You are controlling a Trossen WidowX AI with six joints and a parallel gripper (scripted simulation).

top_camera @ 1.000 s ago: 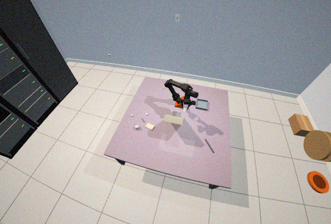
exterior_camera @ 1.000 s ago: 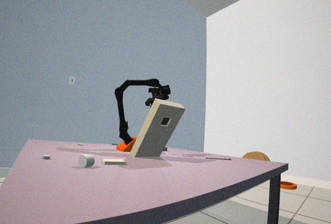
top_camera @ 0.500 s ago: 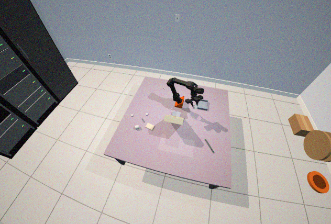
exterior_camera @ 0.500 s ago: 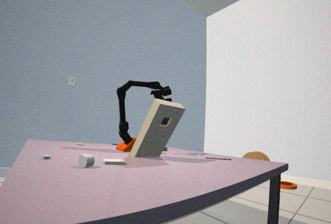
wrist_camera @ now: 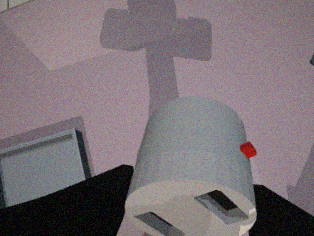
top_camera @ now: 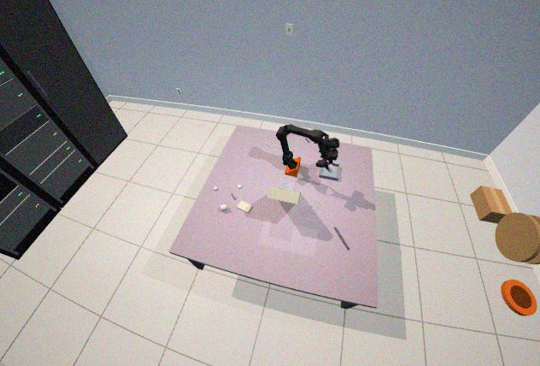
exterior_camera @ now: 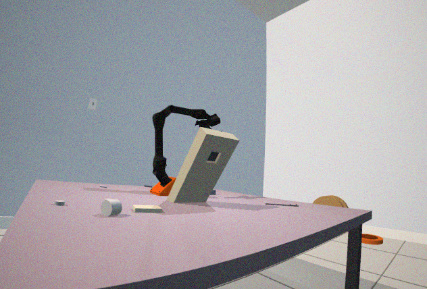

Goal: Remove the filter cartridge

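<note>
Now: gripper tip 250 mm above the grey tray and 190 mm past it. Also, from my gripper tip: grey round filter cartridge right at my gripper tip; flat beige block 480 mm to the right, 370 mm ahead, 250 mm below; beige service panel 240 mm ahead, 220 mm to the right, 100 mm below.
</note>
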